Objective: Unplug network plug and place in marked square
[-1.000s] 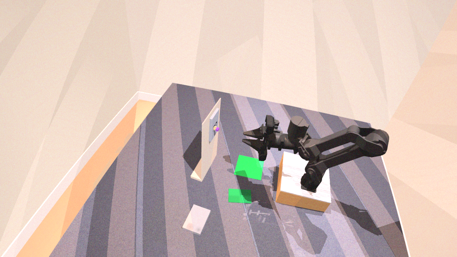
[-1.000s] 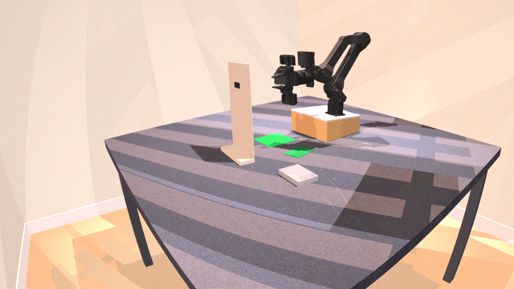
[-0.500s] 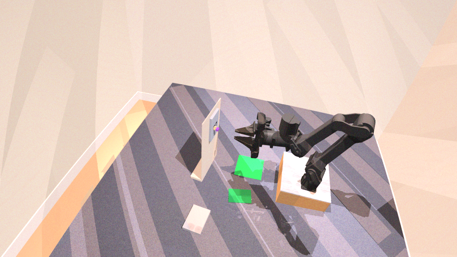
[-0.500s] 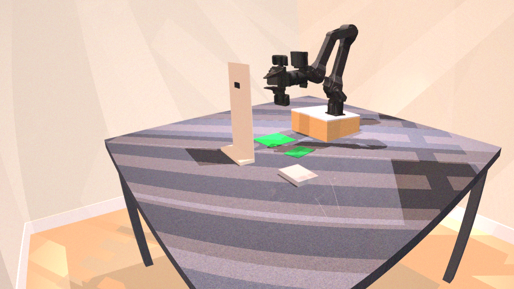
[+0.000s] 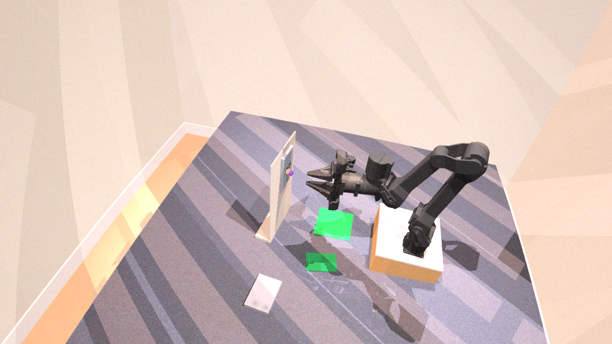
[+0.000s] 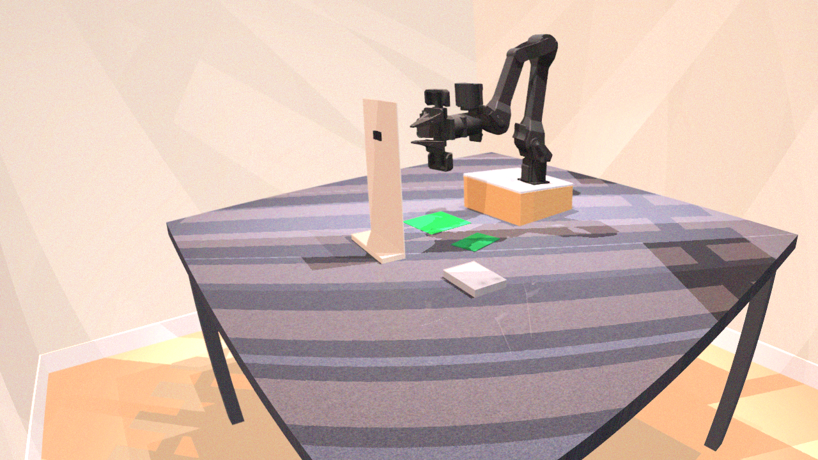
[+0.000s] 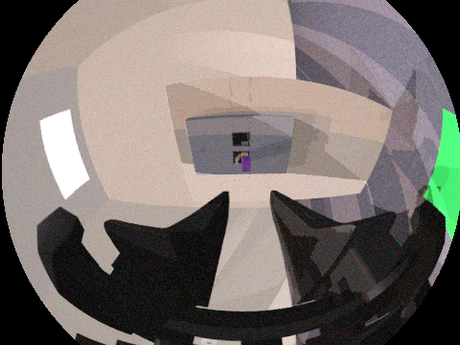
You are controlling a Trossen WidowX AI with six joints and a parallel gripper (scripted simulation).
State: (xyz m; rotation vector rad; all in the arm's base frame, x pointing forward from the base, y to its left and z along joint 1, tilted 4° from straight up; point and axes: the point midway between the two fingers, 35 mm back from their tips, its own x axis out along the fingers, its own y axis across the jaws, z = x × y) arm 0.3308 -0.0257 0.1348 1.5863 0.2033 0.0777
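Right now my gripper tip is 60 mm short of the network plug and 10 mm to the left of it. Round my gripper tip: panel: 80 mm ahead, 10 mm to the right, 90 mm below.
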